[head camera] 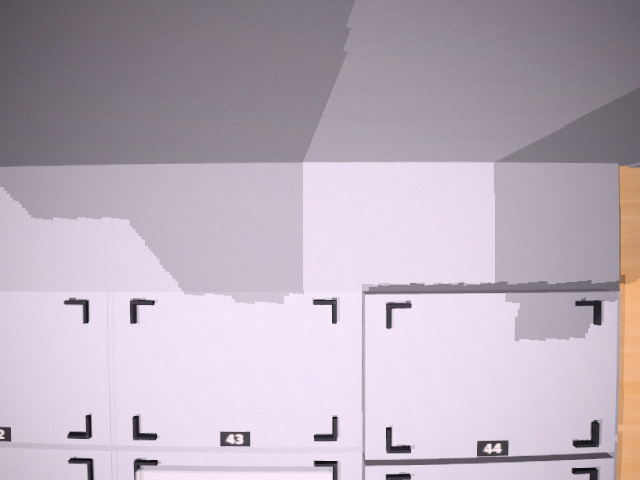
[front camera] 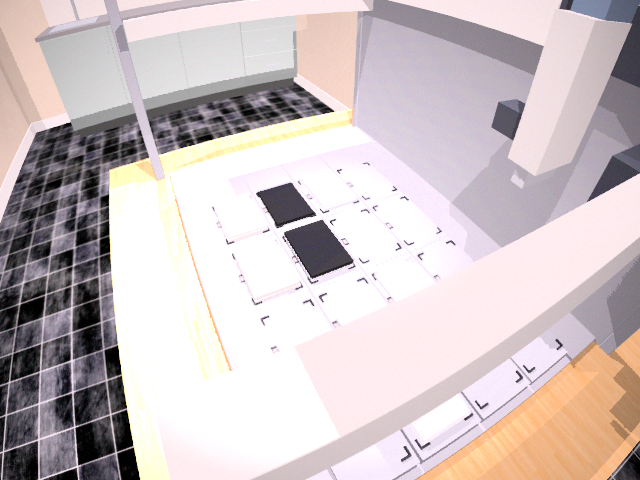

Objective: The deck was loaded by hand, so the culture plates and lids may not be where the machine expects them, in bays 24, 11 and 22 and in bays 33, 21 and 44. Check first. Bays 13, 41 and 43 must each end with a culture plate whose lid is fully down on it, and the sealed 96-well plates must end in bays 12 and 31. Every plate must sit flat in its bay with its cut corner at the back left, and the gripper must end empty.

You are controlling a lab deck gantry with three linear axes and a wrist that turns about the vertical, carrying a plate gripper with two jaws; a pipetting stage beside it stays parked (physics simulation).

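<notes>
In the front view, a black lid lies low in bay 21. Another black lid sits on a pale plate body in bay 22. Pale plates stand in bay 11, bay 12 and bay 31; glare hides their type. A pale plate shows in bay 24. In the head view, the edge of a pale item shows in bay 33. Bay 43 and bay 44 hold nothing. Cut corners cannot be made out. The gripper's jaws do not show in either view.
A pale beam crosses the front view and hides part of the deck. A pale column hangs at the back right, with a small white part at its lower end. A thin post stands at the deck's far left corner.
</notes>
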